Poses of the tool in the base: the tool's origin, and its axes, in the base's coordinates. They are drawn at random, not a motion.
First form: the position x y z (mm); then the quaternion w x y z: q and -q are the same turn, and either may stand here.
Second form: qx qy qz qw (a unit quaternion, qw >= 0); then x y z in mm. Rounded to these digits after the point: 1 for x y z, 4 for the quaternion.
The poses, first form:
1: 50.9 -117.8 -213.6 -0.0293 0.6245 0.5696 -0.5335
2: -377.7 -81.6 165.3 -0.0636 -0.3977 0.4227 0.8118
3: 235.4 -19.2 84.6 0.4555 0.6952 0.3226 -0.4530
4: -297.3 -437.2 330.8 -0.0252 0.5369 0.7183 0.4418
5: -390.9 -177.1 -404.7 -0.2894 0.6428 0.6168 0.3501
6: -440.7 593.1 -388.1 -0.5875 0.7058 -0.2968 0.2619
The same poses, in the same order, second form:
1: -0.6245 -0.5696 0.5335 0.0293 50.9 -117.8 -213.6
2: 0.3977 -0.4227 -0.8118 0.0636 -377.7 -81.6 165.3
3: 0.6952 0.3226 -0.4530 0.4555 235.4 -19.2 84.6
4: -0.5369 -0.7183 -0.4418 0.0252 -297.3 -437.2 330.8
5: -0.6428 -0.6168 -0.3501 0.2894 -390.9 -177.1 -404.7
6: -0.7058 0.2968 -0.2619 0.5875 -440.7 593.1 -388.1
